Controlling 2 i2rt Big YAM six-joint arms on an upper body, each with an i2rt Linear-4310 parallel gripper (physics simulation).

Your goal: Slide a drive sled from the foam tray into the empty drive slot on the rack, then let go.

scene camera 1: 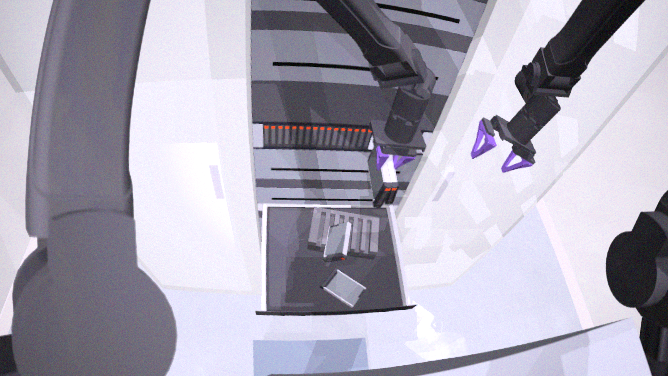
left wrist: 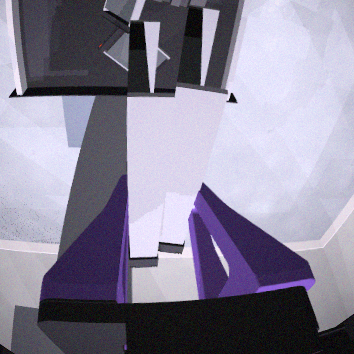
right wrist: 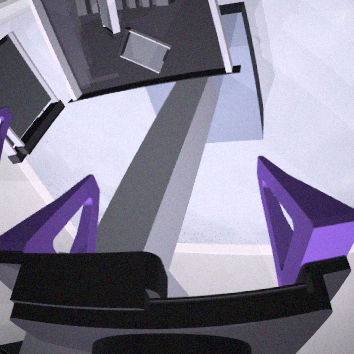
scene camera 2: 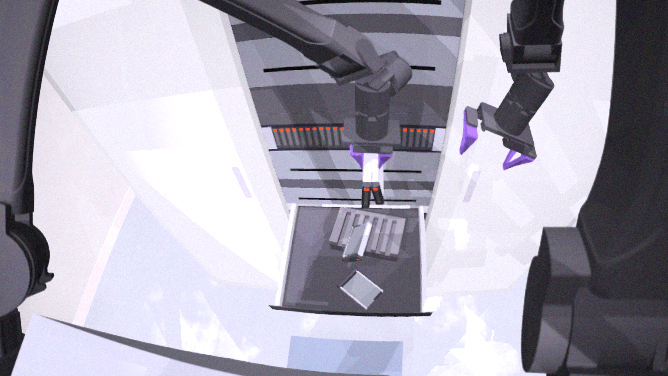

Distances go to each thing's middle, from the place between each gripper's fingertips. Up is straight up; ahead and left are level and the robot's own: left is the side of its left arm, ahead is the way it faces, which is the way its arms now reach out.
The shelf [scene camera 2: 314,269] lies 50 mm ahead of my right hand, 260 mm to the left of it and 530 mm below it.
My left gripper is now 46 cm above the shelf, 5 cm to the right of it and 1 cm short of it.
